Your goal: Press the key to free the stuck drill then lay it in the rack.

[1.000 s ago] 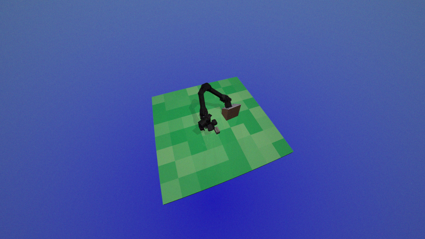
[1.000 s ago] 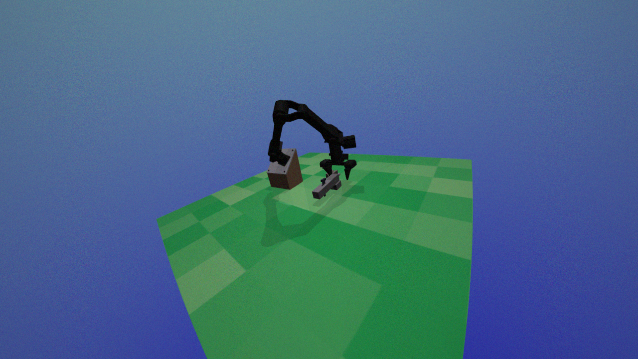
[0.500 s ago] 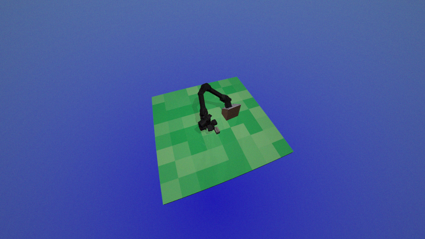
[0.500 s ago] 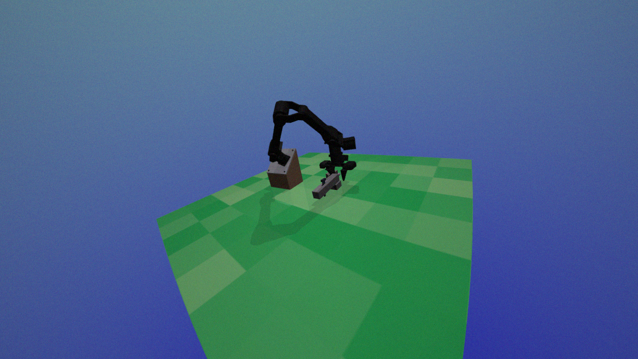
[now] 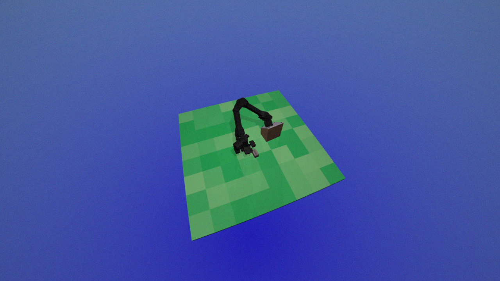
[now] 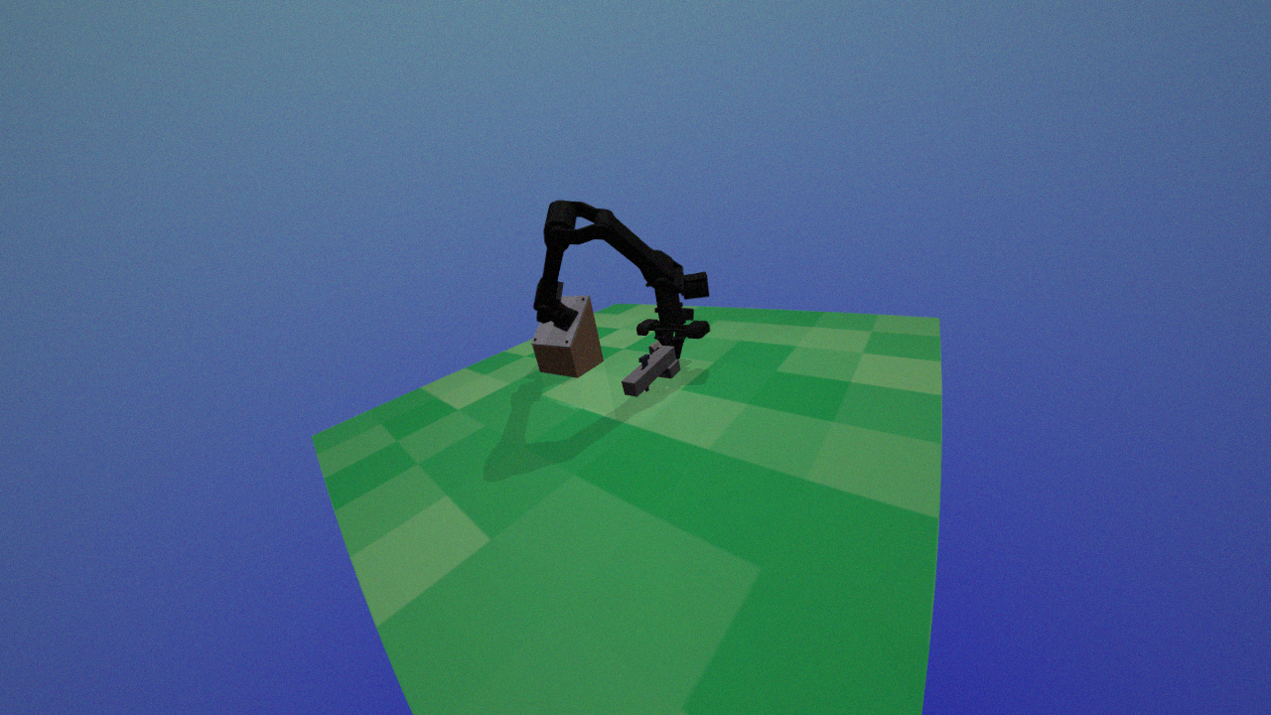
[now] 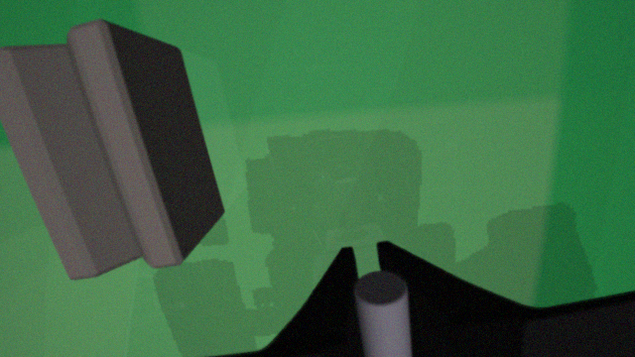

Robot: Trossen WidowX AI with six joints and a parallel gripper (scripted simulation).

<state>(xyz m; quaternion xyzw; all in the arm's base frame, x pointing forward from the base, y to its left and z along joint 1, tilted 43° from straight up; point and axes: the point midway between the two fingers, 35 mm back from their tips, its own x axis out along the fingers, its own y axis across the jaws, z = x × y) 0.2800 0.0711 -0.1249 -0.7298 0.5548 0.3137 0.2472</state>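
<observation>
The drill is 1 cm ahead of my gripper tip, 5 cm to the right of it and 3 cm above it. From my gripper tip the other things lie so: dark part 3 cm ahead, 14 cm to the right, 3 cm above; rack 8 cm behind, 4 cm to the left.
</observation>
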